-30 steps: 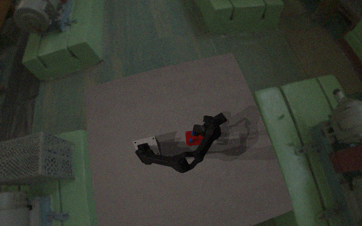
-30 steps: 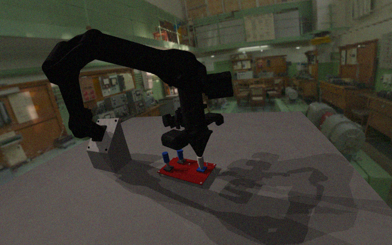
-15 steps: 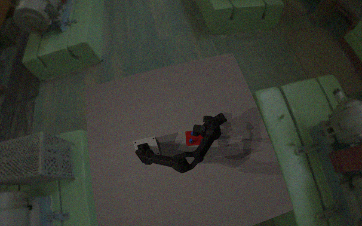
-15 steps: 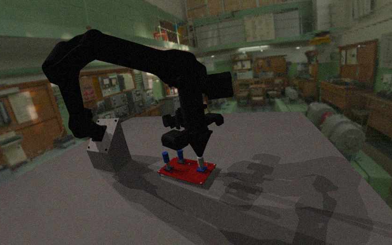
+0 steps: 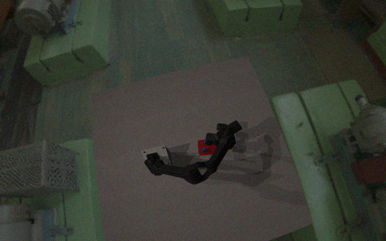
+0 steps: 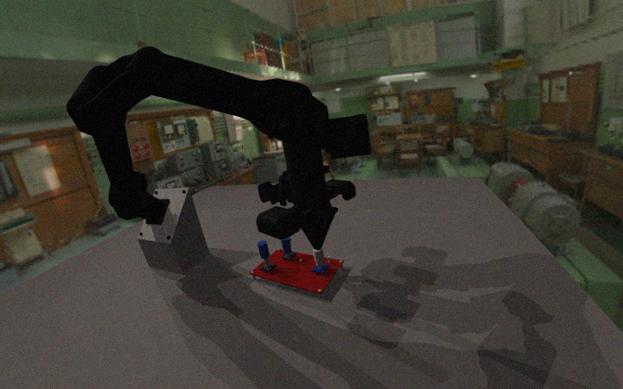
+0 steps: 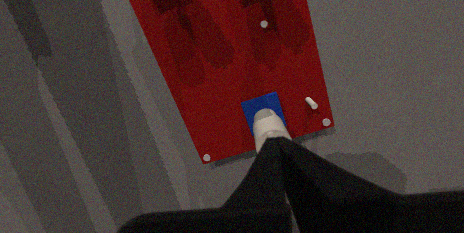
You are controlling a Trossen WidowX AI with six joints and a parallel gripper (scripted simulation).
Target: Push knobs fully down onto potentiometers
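My gripper tip is 80 mm past the blue knob, 30 mm to the right of it and 20 mm above it.
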